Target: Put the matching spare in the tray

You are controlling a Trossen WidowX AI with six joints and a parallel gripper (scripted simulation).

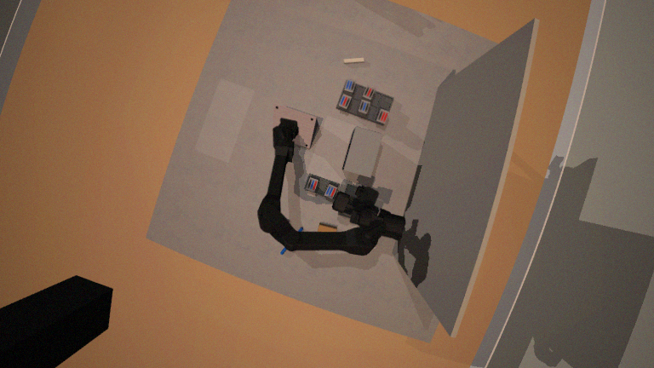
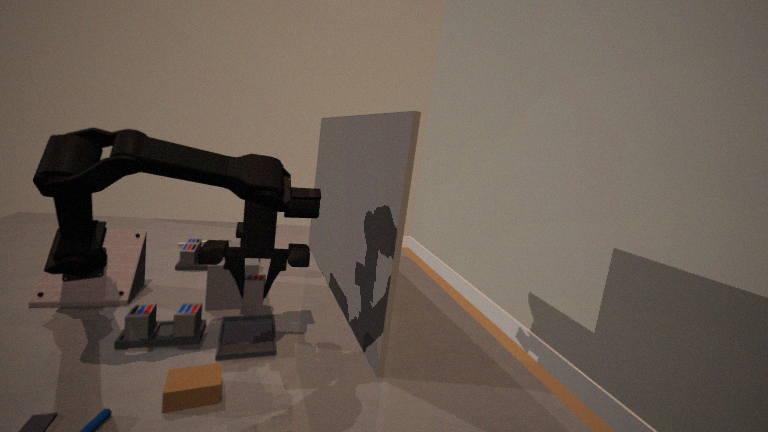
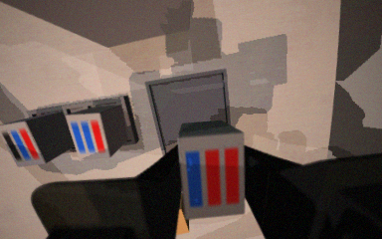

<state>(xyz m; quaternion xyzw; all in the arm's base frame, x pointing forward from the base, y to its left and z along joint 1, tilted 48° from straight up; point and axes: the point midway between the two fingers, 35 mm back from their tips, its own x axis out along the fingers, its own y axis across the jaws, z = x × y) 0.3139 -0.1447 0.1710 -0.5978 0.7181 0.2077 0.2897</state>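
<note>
Now: gripper tip 10 mm past the shallow grey tray and 70 mm above it. Round my gripper tip: blue pen (210 mm behind, 210 mm to the right, 70 mm below); tall black panel (210 mm ahead, 180 mm to the left, 150 mm above).
</note>
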